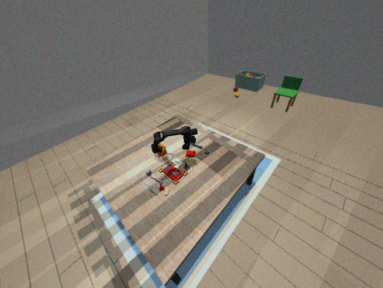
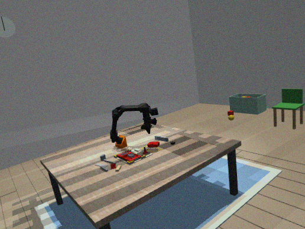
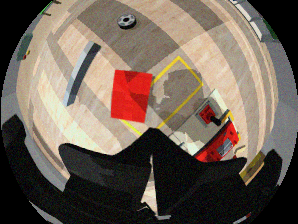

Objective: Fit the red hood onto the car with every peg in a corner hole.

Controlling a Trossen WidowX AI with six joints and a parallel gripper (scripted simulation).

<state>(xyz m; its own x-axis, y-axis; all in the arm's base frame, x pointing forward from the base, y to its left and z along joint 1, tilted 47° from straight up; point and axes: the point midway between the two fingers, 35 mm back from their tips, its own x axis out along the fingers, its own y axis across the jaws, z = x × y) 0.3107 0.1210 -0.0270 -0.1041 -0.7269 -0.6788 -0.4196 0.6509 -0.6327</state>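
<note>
My gripper tip is now 110 mm above the red hood, 40 mm to the right of it and 10 mm past it. The rest, counted from my gripper tip: yellow-edged jig (220 mm to the right, 120 mm below, 20 mm behind).
</note>
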